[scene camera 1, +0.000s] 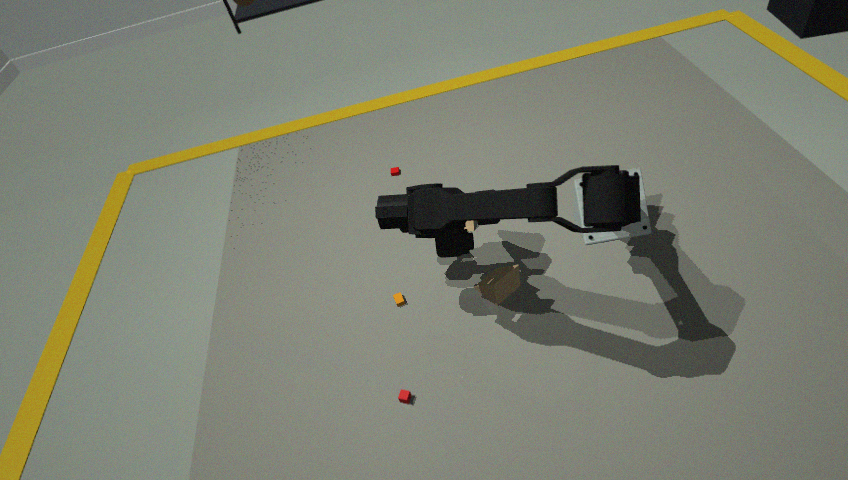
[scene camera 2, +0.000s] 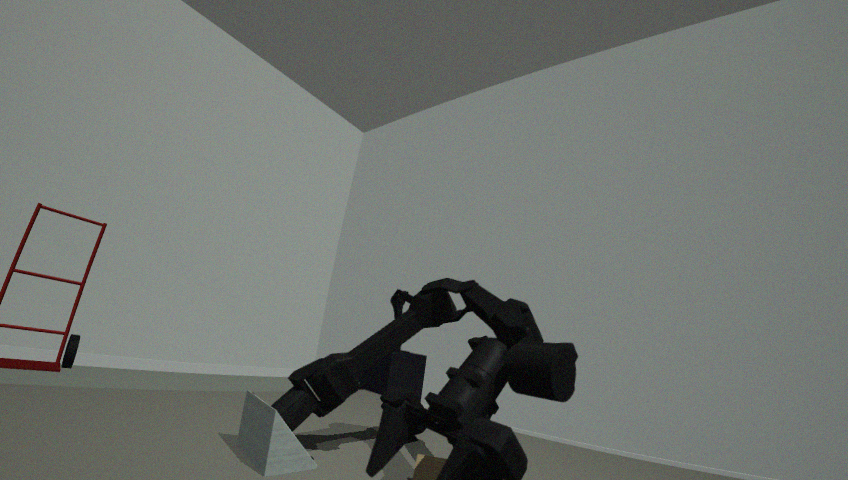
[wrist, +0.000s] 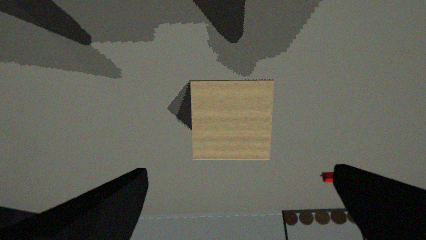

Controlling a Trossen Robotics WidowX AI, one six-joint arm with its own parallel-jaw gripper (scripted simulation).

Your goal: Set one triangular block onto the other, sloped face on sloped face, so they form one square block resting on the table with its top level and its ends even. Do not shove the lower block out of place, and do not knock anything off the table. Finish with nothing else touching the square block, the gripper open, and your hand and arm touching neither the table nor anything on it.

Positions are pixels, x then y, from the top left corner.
Scene:
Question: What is my gripper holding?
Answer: Nothing.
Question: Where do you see a wooden triangular block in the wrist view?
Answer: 231, 119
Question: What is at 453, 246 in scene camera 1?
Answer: My gripper.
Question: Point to a wooden triangular block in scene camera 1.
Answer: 498, 285

